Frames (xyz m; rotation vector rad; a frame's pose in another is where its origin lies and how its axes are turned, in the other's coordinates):
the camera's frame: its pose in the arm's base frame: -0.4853 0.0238 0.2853 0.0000 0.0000 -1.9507
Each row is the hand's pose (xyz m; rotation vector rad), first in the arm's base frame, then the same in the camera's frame.
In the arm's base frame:
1: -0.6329 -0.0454 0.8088 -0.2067 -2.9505 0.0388
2: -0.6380 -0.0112 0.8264 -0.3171 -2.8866 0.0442
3: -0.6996 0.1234 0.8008 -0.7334 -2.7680 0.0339
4: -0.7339 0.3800 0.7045 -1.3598 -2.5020 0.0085
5: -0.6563 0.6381 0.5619 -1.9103 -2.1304 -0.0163
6: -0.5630 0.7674 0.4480 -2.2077 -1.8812 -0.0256
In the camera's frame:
1: 0.1190 -0.1114 0.5235 2.3992 -1.8828 0.2549
2: 0.0891 -0.1288 0.5411 2.2977 -1.9545 0.3235
3: -0.0130 -0.2360 0.5155 1.9589 -2.2500 0.3652
4: -0.2386 -0.3630 0.4192 1.3600 -2.6283 0.3676
5: -0.5071 -0.3866 0.2766 0.7153 -2.8686 0.3356
6: -0.6618 -0.3479 0.1627 0.3278 -2.9605 0.2838

